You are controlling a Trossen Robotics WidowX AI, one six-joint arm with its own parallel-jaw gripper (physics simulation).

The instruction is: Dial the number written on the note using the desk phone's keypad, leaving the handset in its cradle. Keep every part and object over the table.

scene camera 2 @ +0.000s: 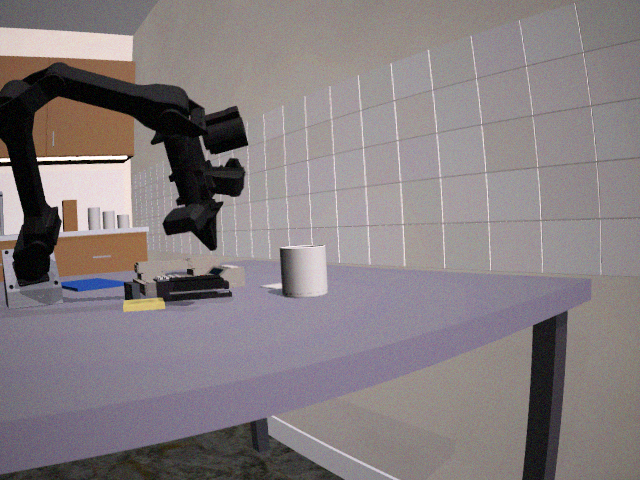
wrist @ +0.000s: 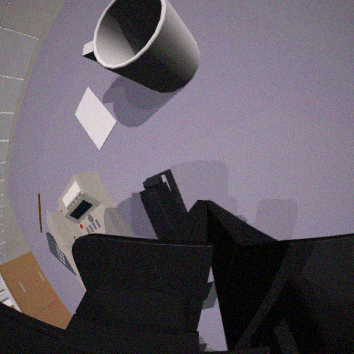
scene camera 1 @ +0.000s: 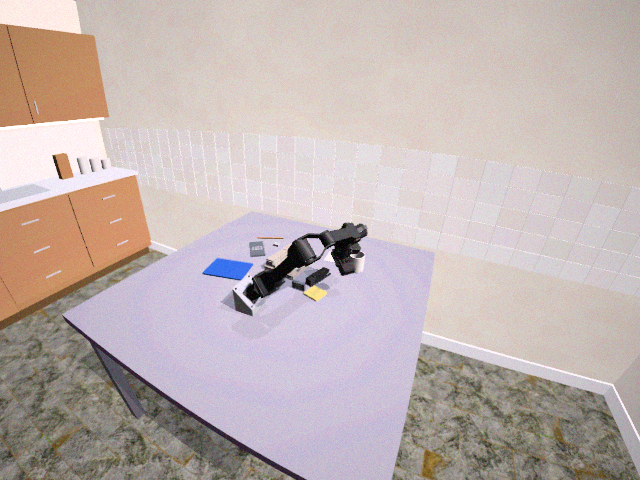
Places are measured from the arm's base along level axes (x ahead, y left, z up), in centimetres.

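Where they show: gripper, fingertip midpoint: (scene camera 2: 213,249) (wrist: 202,206) (scene camera 1: 337,266); arm's base, link origin: (scene camera 2: 30,271) (scene camera 1: 251,293).
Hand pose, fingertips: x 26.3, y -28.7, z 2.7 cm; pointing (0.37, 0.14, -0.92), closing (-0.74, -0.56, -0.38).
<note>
Each offset is from my fingertips to the top centre of the thing.
The beige desk phone (scene camera 1: 277,258) (scene camera 2: 149,269) (wrist: 111,214) lies on the table, partly behind the arm in scene camera 1. Its small dark screen shows in the wrist view, while my gripper hides its keypad area. I cannot clearly make out the handset. A blank-looking white paper {dy +7.0, dx +22.3, dz -8.9 cm} (scene camera 1: 328,256) (scene camera 2: 271,285) (wrist: 95,119) lies flat between phone and mug; no number is readable. A yellow square pad {dy +6.9, dx -11.0, dz -8.2 cm} (scene camera 1: 315,293) (scene camera 2: 143,304) lies at the near side. My gripper (scene camera 2: 214,248) (wrist: 202,206) is shut and empty, pointing down above the phone's level. Its tips overlap the black stapler's end in the wrist view.
A white mug {dy -5.7, dx +15.8, dz -0.5 cm} (scene camera 1: 358,262) (scene camera 2: 303,271) (wrist: 176,55) stands beyond the paper. The black stapler {dy +8.6, dx +0.4, dz -5.1 cm} (scene camera 1: 317,276) (scene camera 2: 191,287) (wrist: 162,209) lies beside the phone. A blue folder {dy +52.5, dx -6.1, dz -8.3 cm} (scene camera 1: 227,268) (scene camera 2: 93,284), a grey calculator {dy +48.2, dx +16.9, dz -8.2 cm} (scene camera 1: 256,249) (wrist: 60,254) and a pencil {dy +46.8, dx +31.4, dz -8.5 cm} (scene camera 1: 269,238) (wrist: 40,212) lie farther off.
</note>
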